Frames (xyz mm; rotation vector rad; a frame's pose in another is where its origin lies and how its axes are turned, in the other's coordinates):
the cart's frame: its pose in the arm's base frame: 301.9 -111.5 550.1 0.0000 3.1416 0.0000
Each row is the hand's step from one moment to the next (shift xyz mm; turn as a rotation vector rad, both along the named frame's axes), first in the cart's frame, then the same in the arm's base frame.
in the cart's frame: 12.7 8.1 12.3 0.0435 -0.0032 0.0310
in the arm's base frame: -12.7 8.1 -12.3 -0.0435 -0.0032 -0.0310
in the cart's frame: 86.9 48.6 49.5 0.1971 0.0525 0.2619
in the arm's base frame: -86.9 48.6 -49.5 -0.1971 0.0525 -0.2619
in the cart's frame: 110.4 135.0 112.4 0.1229 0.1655 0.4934
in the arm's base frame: -110.4 135.0 -112.4 -0.1229 0.1655 -0.4934
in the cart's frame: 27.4 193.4 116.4 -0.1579 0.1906 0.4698
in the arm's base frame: -27.4 193.4 -116.4 0.1579 0.1906 -0.4698
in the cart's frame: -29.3 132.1 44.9 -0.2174 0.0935 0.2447
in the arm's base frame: 29.3 132.1 -44.9 0.2174 0.0935 -0.2447
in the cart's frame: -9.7 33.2 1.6 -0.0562 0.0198 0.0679
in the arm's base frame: 9.7 33.2 -1.6 0.0562 0.0198 -0.0679
